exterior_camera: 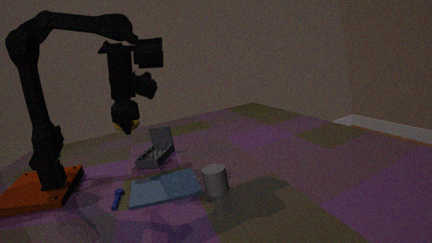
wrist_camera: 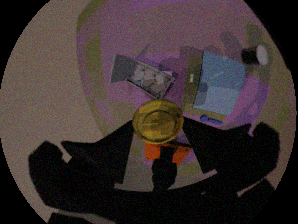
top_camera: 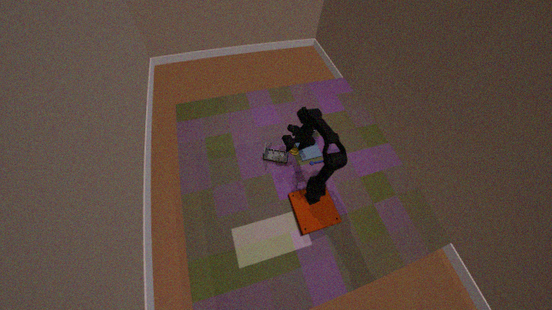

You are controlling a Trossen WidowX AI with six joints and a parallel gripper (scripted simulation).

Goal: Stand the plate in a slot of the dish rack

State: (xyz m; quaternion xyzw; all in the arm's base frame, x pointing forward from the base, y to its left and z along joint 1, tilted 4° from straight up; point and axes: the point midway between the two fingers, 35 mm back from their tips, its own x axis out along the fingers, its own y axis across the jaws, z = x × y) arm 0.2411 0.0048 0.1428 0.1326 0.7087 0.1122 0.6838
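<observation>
Right now my gripper tip is 10 cm above the grey dish rack, 6 cm to the right of it and 6 cm short of it. From my gripper tip the other things lie so: blue spoon (14 cm to the right, 12 cm below, 7 cm behind); then yellow plate (1 cm above); then blue mat (15 cm to the right, 12 cm below, 4 cm ahead).
</observation>
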